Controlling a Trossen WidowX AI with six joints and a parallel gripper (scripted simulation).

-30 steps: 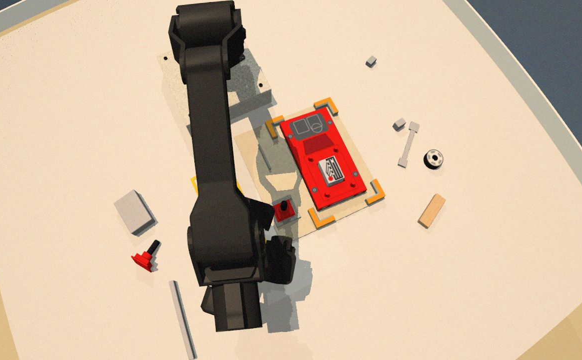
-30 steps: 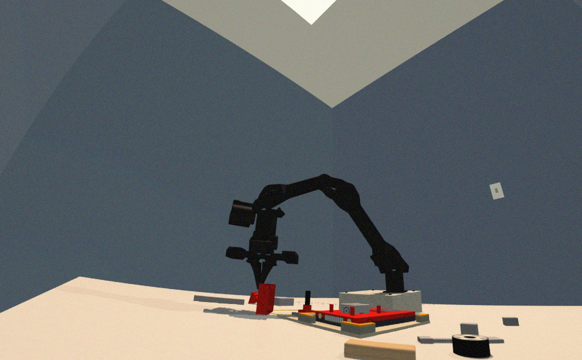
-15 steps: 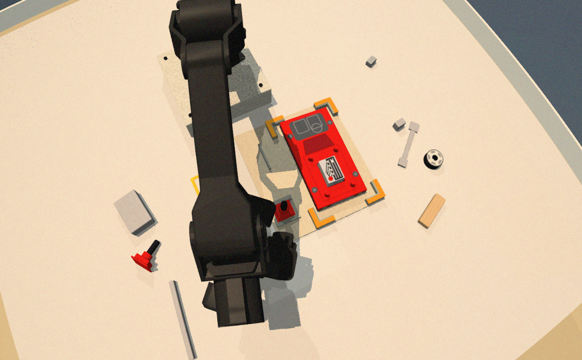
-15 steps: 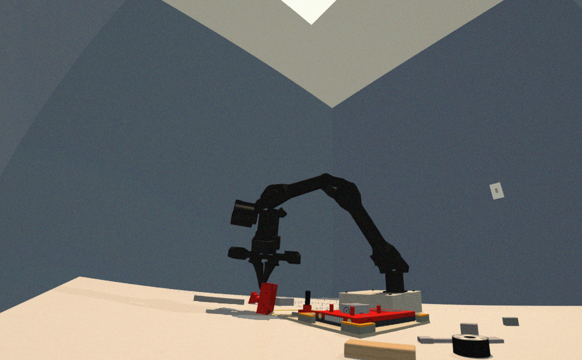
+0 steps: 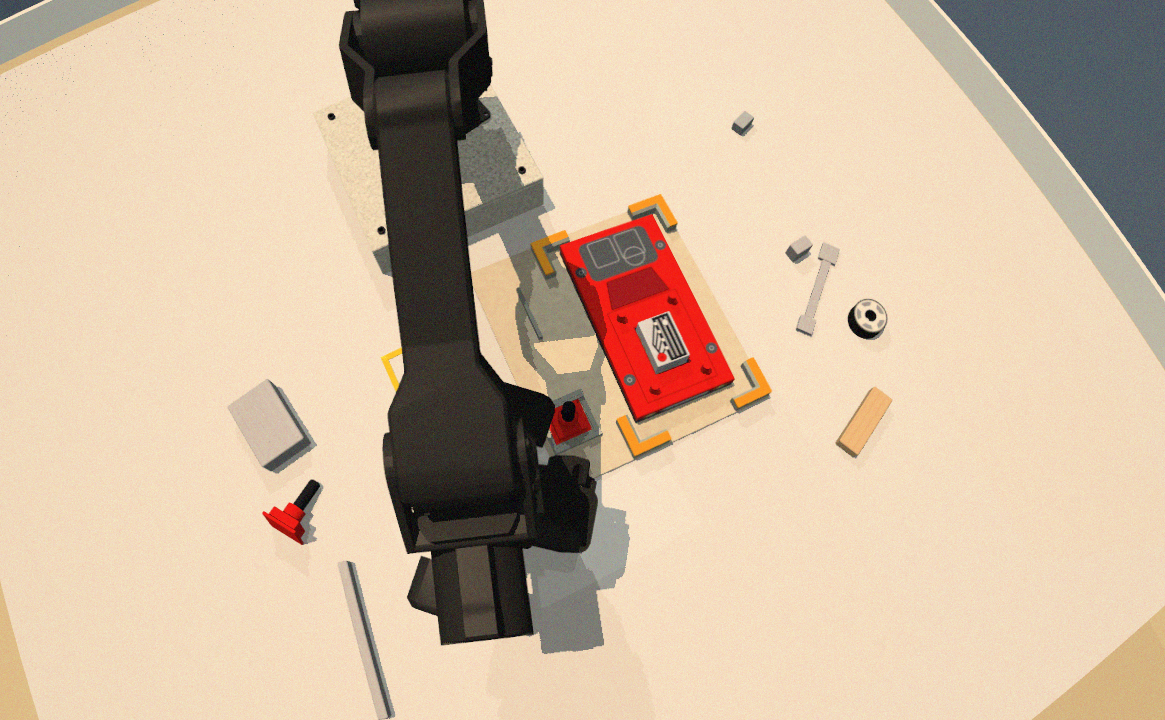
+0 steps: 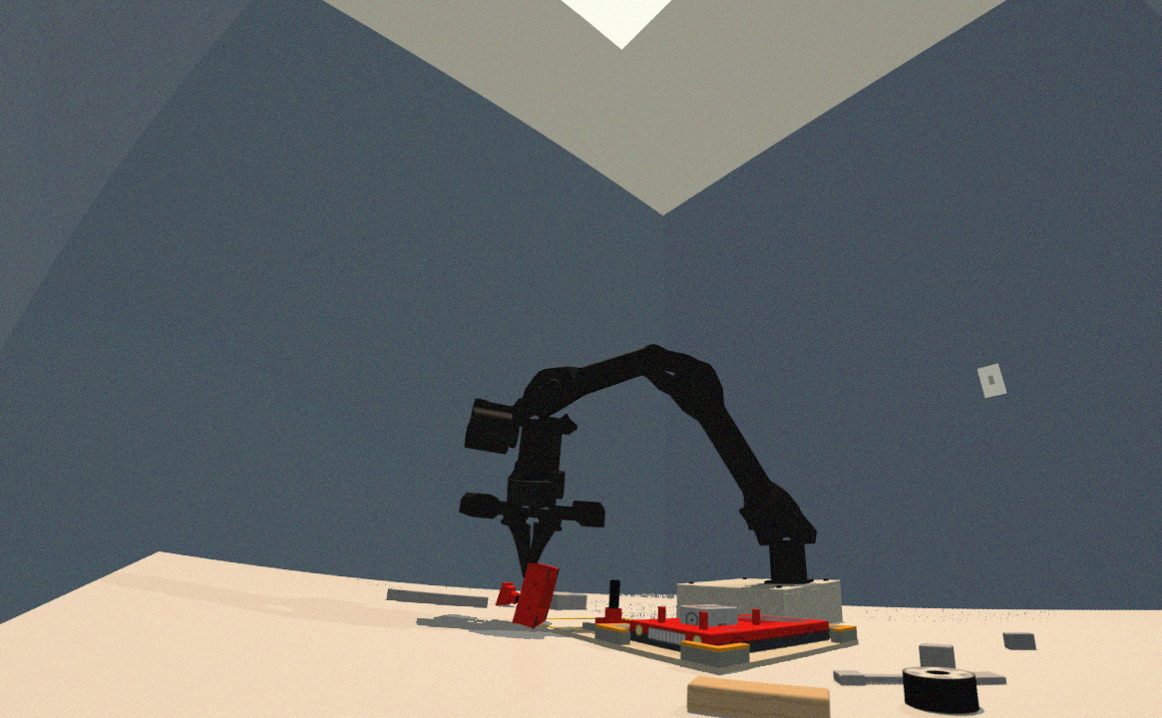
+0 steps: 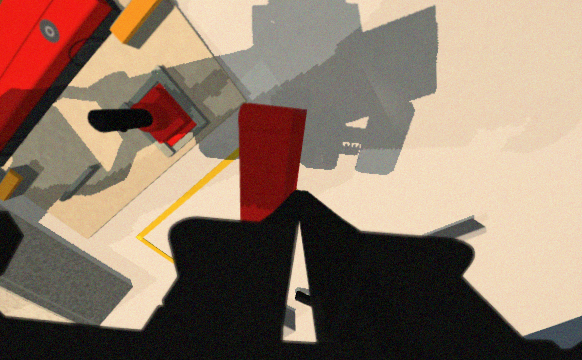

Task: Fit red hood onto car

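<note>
Right now my gripper tip is 110 mm to the right of the red-based black knob, 30 mm past it and 20 mm above it. Also, from my gripper tip: red hood 20 mm below, 10 mm to the left; grey engine block 240 mm to the left, 30 mm below, 30 mm behind; grey bar 170 mm to the right, 50 mm below, 10 mm ahead.
</note>
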